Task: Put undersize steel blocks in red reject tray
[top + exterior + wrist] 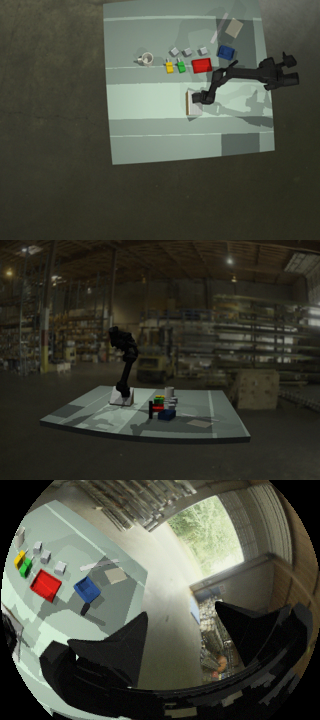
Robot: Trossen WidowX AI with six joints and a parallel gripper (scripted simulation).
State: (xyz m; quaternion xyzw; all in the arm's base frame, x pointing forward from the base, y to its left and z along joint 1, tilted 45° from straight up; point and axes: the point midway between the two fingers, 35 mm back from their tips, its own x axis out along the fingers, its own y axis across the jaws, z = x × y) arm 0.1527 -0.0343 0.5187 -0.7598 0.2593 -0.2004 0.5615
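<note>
The green GO gauge lies 46 cm to the left of my gripper tip, 41 cm below it and 14 cm ahead of it. From my gripper tip the other things lie so: red reject tray 42 cm below, 29 cm to the left, 11 cm ahead; then blue bin 42 cm below, 19 cm ahead, 9 cm to the left; then black cylinder 37 cm below, 8 cm ahead, 7 cm to the left.
</note>
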